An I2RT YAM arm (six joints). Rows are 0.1 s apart.
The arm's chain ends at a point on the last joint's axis. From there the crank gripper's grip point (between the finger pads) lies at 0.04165 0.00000 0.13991 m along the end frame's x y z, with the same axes.
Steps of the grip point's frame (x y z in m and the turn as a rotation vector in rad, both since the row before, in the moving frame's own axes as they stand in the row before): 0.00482, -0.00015, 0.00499, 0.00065, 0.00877, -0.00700; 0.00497, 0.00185, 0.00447, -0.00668, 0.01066, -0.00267; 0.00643, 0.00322, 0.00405, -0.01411, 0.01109, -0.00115; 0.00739, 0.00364, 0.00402, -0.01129, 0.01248, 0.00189; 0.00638, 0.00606, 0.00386, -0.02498, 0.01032, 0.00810
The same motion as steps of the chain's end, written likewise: 0.00360, 0.00024, 0.00536, 0.00065, 0.00877, -0.00700; 0.00348, 0.00103, 0.00492, -0.00668, 0.01066, -0.00267; 0.00488, 0.00130, 0.00453, -0.01411, 0.01109, -0.00115; 0.00565, 0.00198, 0.00456, -0.01129, 0.01248, 0.00189; 0.00495, 0.00223, 0.00435, -0.02498, 0.01032, 0.00810
